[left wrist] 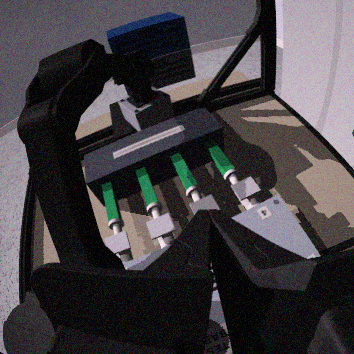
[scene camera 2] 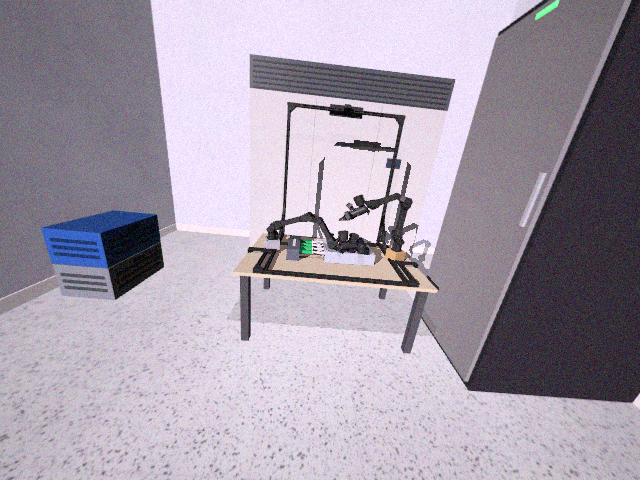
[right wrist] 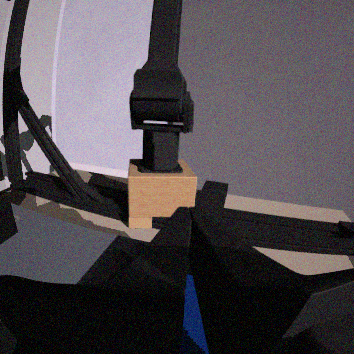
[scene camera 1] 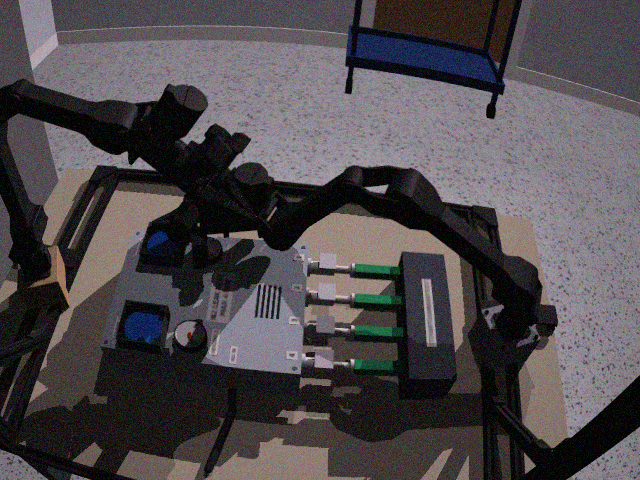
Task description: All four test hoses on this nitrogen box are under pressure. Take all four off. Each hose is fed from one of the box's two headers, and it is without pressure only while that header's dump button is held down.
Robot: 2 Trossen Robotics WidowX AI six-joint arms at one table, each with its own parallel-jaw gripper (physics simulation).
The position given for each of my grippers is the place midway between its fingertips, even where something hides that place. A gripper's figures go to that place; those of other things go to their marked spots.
Scene:
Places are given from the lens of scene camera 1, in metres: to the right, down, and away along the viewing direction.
my left gripper [scene camera 1: 253, 220]: -0.09, -0.03, 0.79
my right gripper [scene camera 1: 151, 224]: -0.31, -0.03, 0.94
grey nitrogen box [scene camera 1: 245, 310]: -0.12, 0.12, 0.91
blue dump button [scene camera 1: 143, 325]: -0.30, 0.14, 0.85

